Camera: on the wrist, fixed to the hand. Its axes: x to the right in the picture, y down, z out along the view.
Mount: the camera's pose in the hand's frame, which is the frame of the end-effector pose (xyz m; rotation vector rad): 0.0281 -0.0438 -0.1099 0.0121 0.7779 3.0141
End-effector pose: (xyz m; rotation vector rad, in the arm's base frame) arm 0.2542 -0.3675 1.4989 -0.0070 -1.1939 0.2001
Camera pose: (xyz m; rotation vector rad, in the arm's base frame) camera 0.3722 -0.3951 1.4890 -1.7051 0.6080 2.4167
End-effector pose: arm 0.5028 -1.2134 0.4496 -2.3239 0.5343 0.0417
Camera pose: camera 0.5318 -1.2699 0.5533 -0.5632 -2.9442 -0.3962
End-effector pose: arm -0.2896 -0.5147 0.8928 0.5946 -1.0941 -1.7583
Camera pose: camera -0.2371 -0.5787 0.8037 -0.5295 -0.2693 1.0903
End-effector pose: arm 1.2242 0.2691 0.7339 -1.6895 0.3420 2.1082
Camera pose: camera 1.3349 0.2643 0.6839 0.1703 -1.4032 -0.1303
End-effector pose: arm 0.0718 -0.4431 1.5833 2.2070 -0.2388 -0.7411
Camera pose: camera 0.1555 -0.3560 1.5968 -0.0109 -1.9717 1.5619
